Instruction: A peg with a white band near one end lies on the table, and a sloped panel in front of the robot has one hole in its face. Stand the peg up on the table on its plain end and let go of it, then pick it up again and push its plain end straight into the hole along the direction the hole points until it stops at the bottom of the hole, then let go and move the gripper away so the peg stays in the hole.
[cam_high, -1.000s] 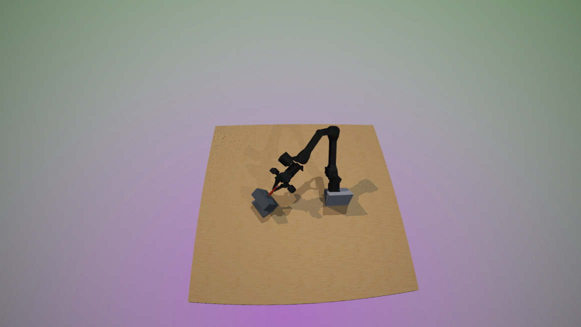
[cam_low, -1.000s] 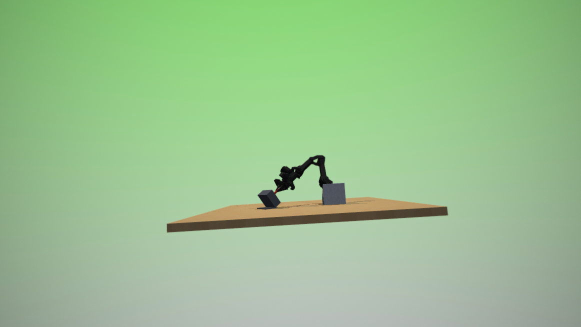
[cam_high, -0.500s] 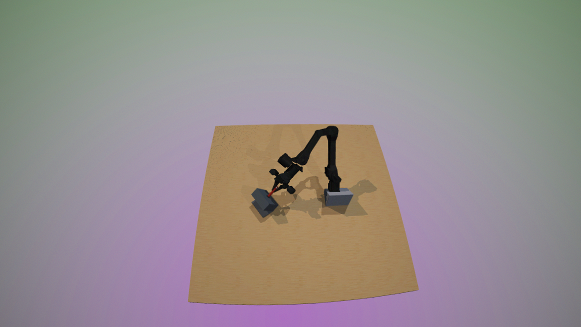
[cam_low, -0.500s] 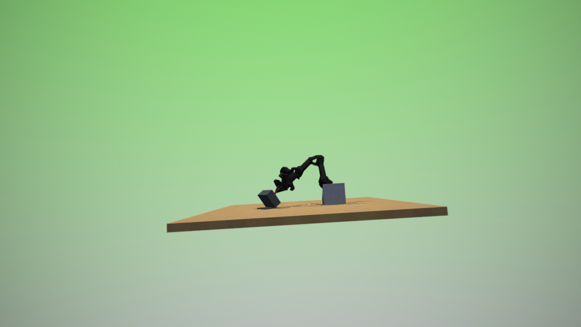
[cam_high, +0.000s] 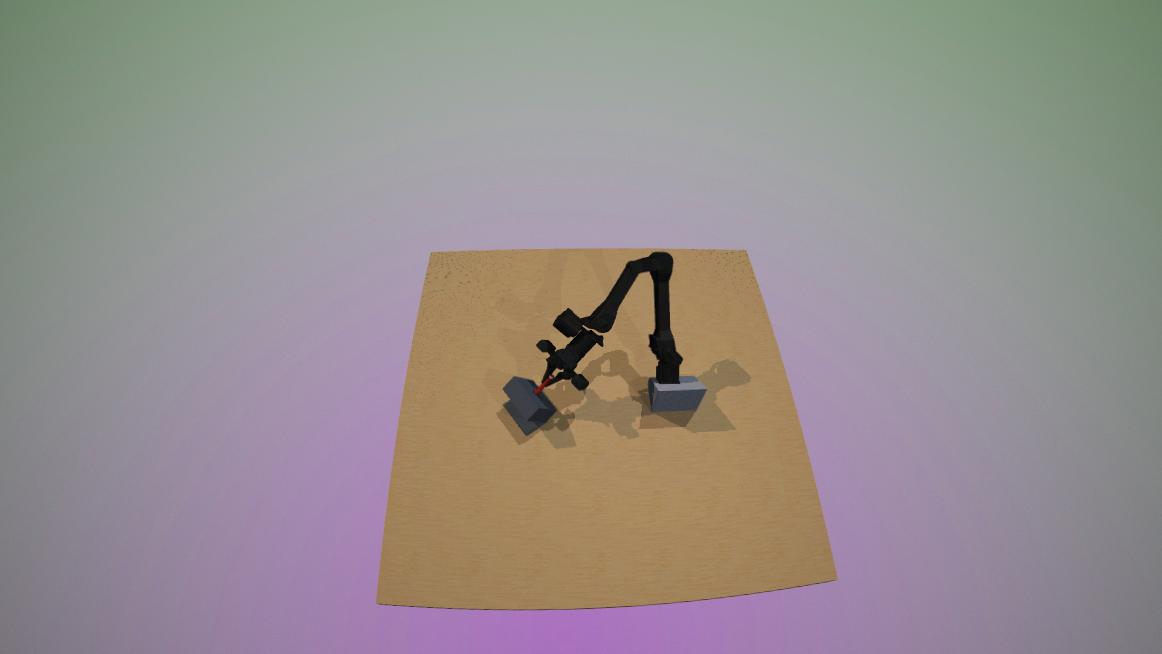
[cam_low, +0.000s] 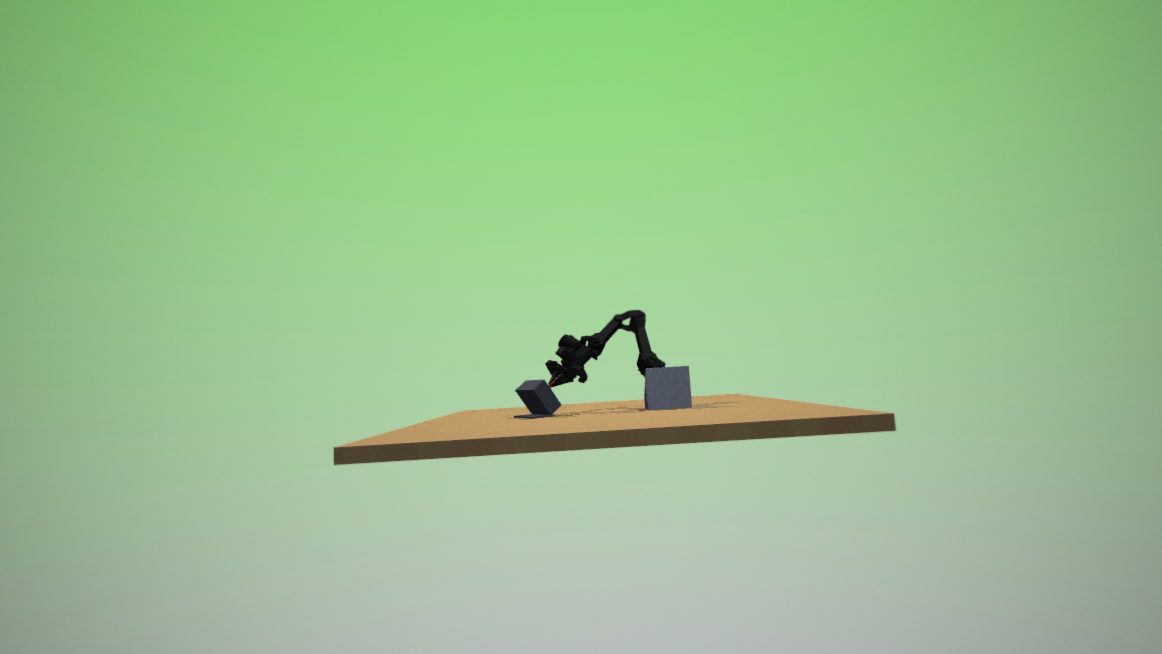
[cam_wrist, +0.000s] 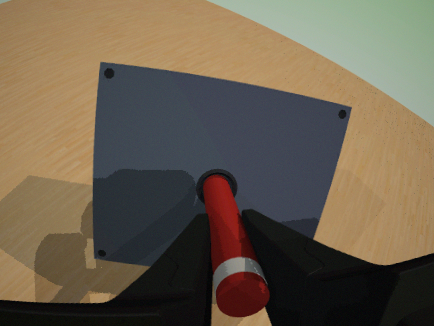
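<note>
My gripper tip is now 4 cm short of the grey sloped panel, 4 cm above it and 3 cm to the right of it. Round my gripper tip: red peg: 1 cm to the right, 1 cm behind, 1 cm above.
</note>
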